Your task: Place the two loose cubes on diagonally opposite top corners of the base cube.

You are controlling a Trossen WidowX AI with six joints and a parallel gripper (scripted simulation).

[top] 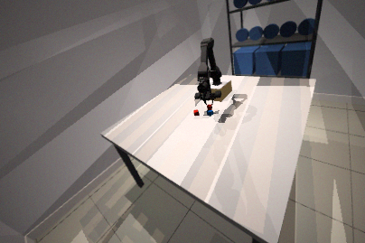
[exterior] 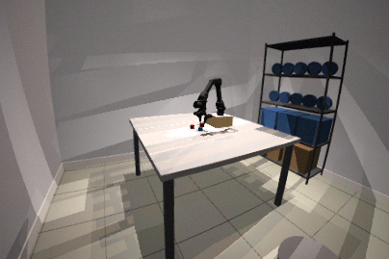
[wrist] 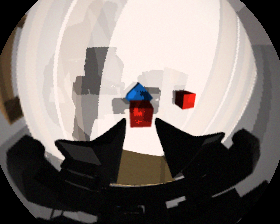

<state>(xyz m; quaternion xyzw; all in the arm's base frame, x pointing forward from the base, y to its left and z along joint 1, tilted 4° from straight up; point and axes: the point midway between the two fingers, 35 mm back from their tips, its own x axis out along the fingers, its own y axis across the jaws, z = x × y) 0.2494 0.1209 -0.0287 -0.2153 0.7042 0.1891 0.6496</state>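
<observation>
The blue cube lies 2 cm ahead of my gripper tip, 1 cm to the left of it and 5 cm below it.
</observation>
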